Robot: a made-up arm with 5 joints. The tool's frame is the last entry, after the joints.
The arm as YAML. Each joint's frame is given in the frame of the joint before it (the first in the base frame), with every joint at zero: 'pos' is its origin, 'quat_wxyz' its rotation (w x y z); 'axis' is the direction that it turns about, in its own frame. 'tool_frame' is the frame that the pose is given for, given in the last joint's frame.
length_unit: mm
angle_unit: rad
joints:
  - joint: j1
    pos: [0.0, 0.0, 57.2]
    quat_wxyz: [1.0, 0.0, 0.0, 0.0]
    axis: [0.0, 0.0, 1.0]
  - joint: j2
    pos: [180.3, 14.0, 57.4]
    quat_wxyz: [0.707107, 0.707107, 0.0, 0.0]
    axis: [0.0, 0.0, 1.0]
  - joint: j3
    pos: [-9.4, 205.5, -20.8]
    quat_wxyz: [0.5, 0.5, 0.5, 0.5]
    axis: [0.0, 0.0, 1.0]
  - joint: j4
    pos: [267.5, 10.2, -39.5]
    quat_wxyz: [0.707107, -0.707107, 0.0, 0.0]
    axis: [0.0, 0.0, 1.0]
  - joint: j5
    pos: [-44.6, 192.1, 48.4]
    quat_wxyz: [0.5, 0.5, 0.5, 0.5]
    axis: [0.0, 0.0, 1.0]
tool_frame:
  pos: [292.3, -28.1, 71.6]
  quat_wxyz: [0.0, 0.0, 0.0, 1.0]
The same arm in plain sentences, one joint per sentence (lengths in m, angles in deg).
The arm has five revolute joints in a row. What follows holds with every joint at zero, and every direction is one of the base frame's. Joint 1 is mounted 0.0572 m along +z from the base frame's origin and turns about +z. Joint 2 is mounted 0.1803 m along +x and 0.0140 m along +y and 0.0574 m along +z from joint 1 and turns about -y. Joint 3 is mounted 0.0094 m along -x and 0.0208 m along +y and 0.2055 m along +z from joint 2 and turns about +x. Joint 4 is mounted 0.0395 m along -x and 0.0102 m along -y and 0.2675 m along +z from joint 3 and turns about -y. Joint 5 is mounted 0.1921 m along -x and 0.0484 m along -y and 0.0446 m along -z from joint 4 and turns about +z. The tool frame, which is the frame that the pose is given for, is mounted 0.2923 m along -x and 0.0281 m along +y and 0.0716 m along +z from joint 5; its axes are parallel to the base frame's.
